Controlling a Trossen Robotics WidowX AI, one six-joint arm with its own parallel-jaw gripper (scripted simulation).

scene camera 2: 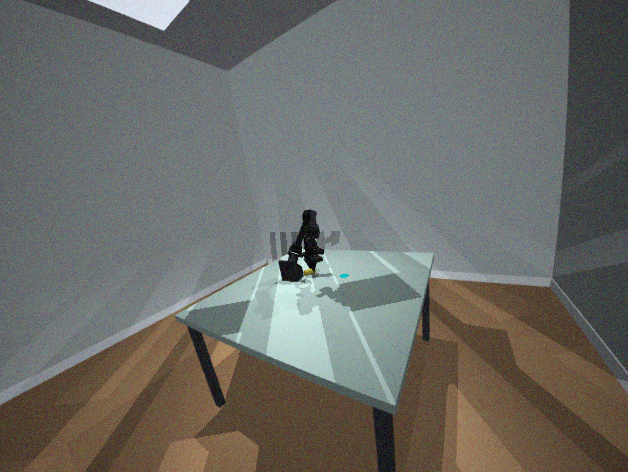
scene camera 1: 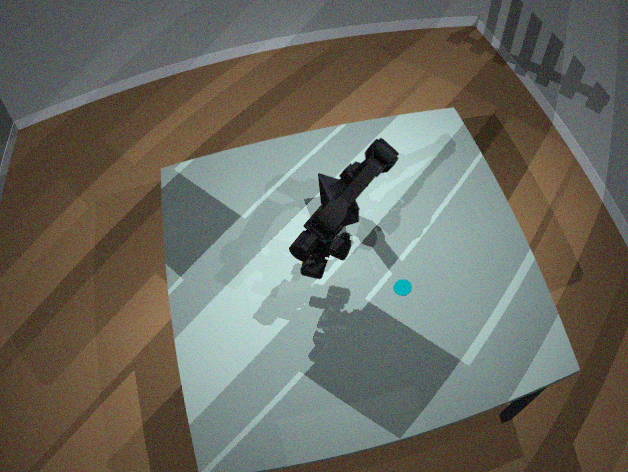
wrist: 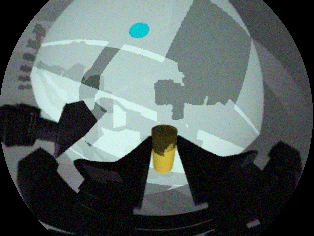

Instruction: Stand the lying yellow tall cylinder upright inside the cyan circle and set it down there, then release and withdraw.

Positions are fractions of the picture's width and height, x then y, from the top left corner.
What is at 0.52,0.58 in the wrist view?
A yellow tall cylinder.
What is the gripper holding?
A yellow tall cylinder.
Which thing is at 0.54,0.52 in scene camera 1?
The gripper.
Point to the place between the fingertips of the gripper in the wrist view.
0.52,0.59
